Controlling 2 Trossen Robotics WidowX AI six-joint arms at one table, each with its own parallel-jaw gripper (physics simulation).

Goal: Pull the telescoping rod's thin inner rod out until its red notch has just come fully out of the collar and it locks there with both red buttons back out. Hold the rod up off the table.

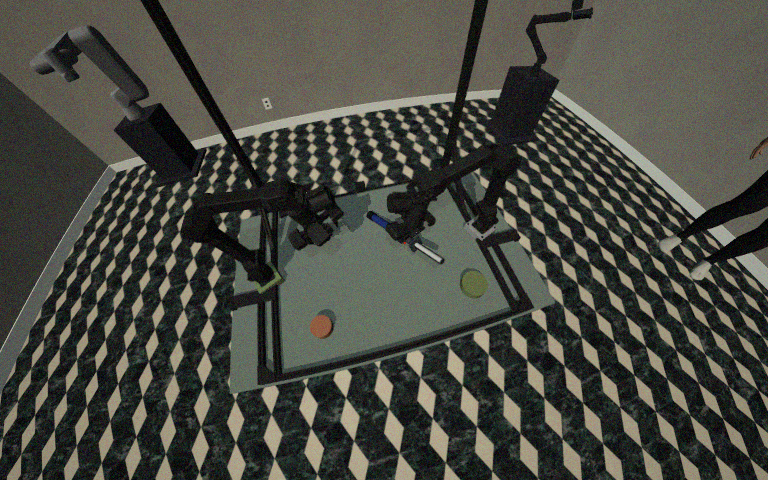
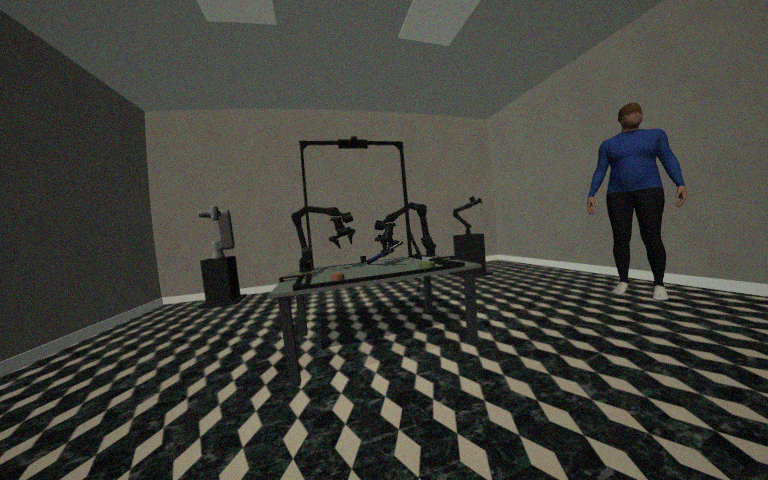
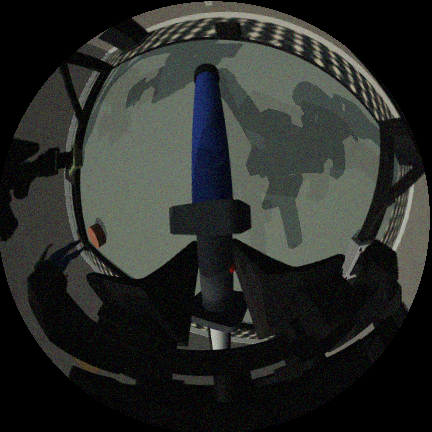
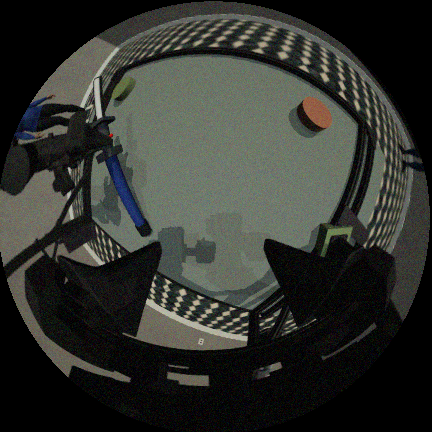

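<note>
The rod's blue handle [image 1: 378, 220] [image 2: 374, 258] [image 3: 210, 140] [image 4: 123, 187] slopes down to a black end cap low over the table; I cannot tell if it touches. The white inner rod [image 1: 429, 252] [image 2: 398, 245] [image 3: 220, 338] [image 4: 98, 97] sticks out at the raised end. My left gripper [image 2: 387, 249] [image 3: 213, 244] is shut on the dark collar section between two flanges. One red button [image 3: 232, 269] [image 4: 110, 135] shows at the collar; the other and the red notch do not show. My right gripper [image 2: 346, 244] [image 4: 212, 246] is open and empty, apart from the rod, above the table beyond the blue end.
An orange disc [image 1: 321, 326] [image 2: 336, 276] [image 3: 94, 237] [image 4: 316, 114] lies near the table's front left. A green disc [image 1: 474, 283] [image 2: 426, 264] [image 4: 123, 88] lies at the right. Dark rails edge the table, and tall dark frame posts [image 1: 465, 73] [image 2: 304, 181] stand behind.
</note>
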